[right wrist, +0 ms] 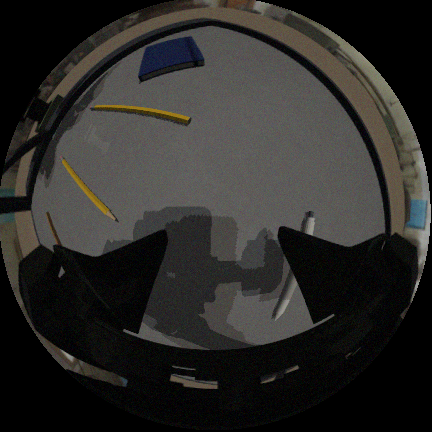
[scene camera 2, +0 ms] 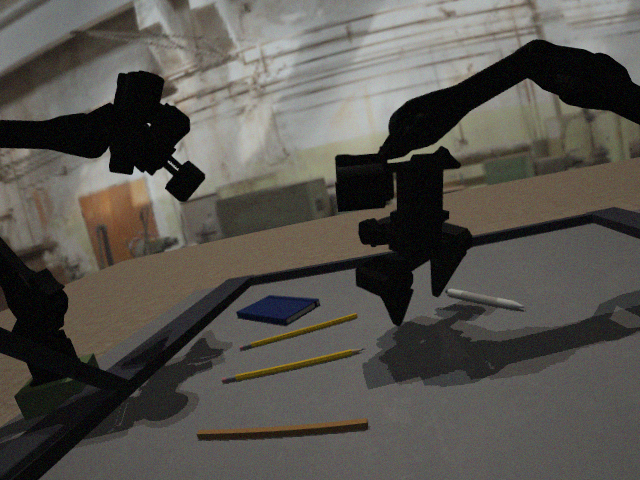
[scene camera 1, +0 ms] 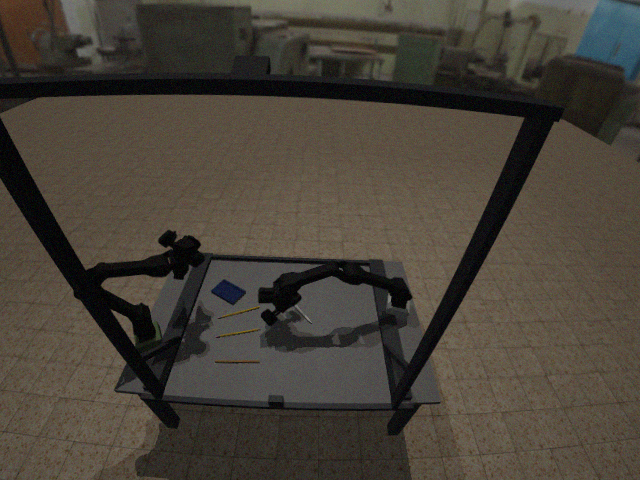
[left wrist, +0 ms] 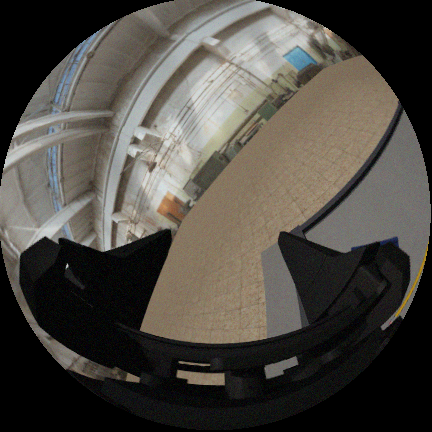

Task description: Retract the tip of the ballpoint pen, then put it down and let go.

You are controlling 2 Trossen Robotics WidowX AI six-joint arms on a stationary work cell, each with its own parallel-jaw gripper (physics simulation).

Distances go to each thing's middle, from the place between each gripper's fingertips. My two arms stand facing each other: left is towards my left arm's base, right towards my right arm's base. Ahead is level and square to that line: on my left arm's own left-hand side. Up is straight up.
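Scene:
The green object (scene camera 2: 37, 401) is 550 mm to the left of my right hand and 50 mm behind it. I see that the blue notebook (scene camera 2: 282, 310) is 10 mm below my right hand, 170 mm ahead of it and 230 mm to the left of it.
Measured from my left hand, the green object is 260 mm behind, 180 mm to the left and 300 mm below. As for the blue notebook, my left gripper is now 40 mm past it, 140 mm to the left of it and 320 mm above it.

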